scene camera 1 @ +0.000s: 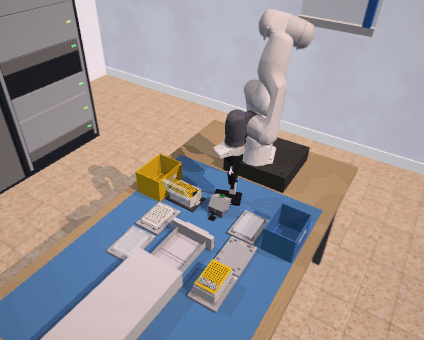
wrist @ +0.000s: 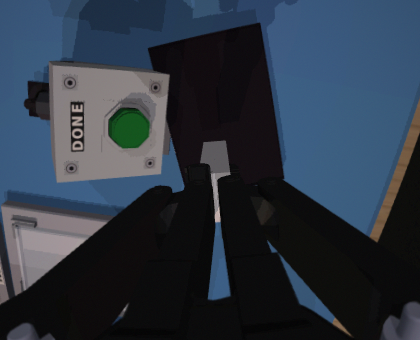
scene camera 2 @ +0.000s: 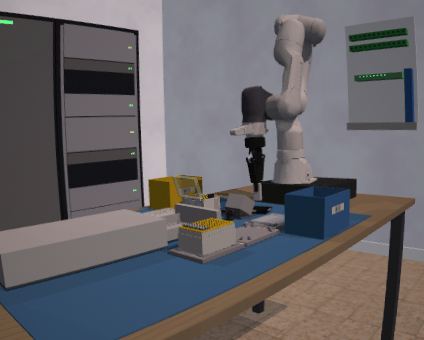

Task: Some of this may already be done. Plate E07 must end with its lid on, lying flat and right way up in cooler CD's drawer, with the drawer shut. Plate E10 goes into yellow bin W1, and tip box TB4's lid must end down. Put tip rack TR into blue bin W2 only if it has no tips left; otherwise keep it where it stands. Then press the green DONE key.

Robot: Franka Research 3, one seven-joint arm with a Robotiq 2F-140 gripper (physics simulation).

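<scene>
My gripper (scene camera 1: 233,191) (scene camera 2: 257,194) (wrist: 216,159) is shut and empty, pointing down above a dark flat pad (wrist: 220,75), beside the box with the green DONE key (scene camera 1: 223,195) (wrist: 129,128). The drawer (scene camera 1: 192,234) (scene camera 2: 197,210) of the white cooler (scene camera 1: 115,300) (scene camera 2: 85,245) stands open. The tip box (scene camera 1: 186,196) by the yellow bin (scene camera 1: 150,182) (scene camera 2: 162,192) has its clear lid (scene camera 2: 188,187) raised. A yellow-topped tip rack (scene camera 1: 215,276) (scene camera 2: 207,237) stands at the front; pale tips seem to show in it. Plate labels are unreadable.
A white plate (scene camera 1: 158,216) and another pale plate (scene camera 1: 131,242) lie on holders left of the drawer. A clear-covered pale item (scene camera 1: 248,225) lies on a holder near the blue bin (scene camera 1: 280,240) (scene camera 2: 312,215). A bare grey holder (scene camera 1: 235,256) lies behind the tip rack.
</scene>
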